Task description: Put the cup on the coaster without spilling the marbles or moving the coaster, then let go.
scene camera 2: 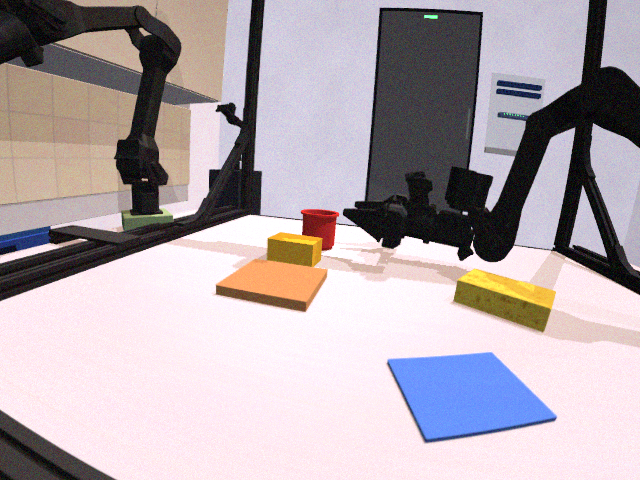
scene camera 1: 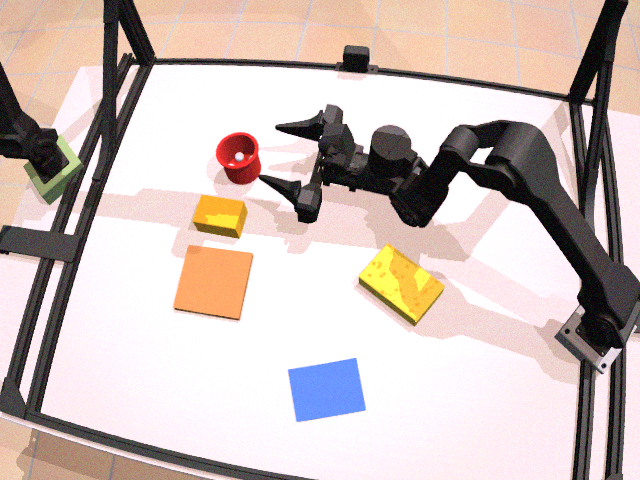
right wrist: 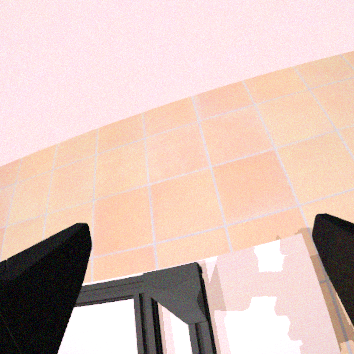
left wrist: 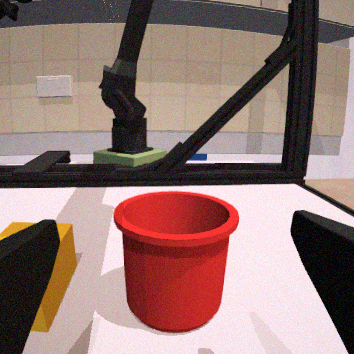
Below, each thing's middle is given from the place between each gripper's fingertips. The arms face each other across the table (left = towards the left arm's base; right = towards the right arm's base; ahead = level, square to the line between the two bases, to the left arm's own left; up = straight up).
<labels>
I see the red cup [scene camera 1: 244, 172] 5 cm to the right of my left hand and 5 cm below it. Round my left hand: orange square coaster [scene camera 1: 213, 282] 20 cm ahead, 7 cm below, 2 cm to the right; yellow block [scene camera 1: 226, 217] 10 cm ahead, 6 cm below, 5 cm to the right; thin blue square [scene camera 2: 450, 397] 30 cm ahead, 20 cm to the left, 8 cm below.
Right now the orange square coaster is 31 cm behind my right hand, 32 cm to the left of it and 20 cm below it. Also, from my right hand: yellow block 41 cm behind, 29 cm to the left, 19 cm below; thin blue square 21 cm behind, 54 cm to the left, 20 cm below; red cup 51 cm behind, 28 cm to the left, 17 cm below.
</labels>
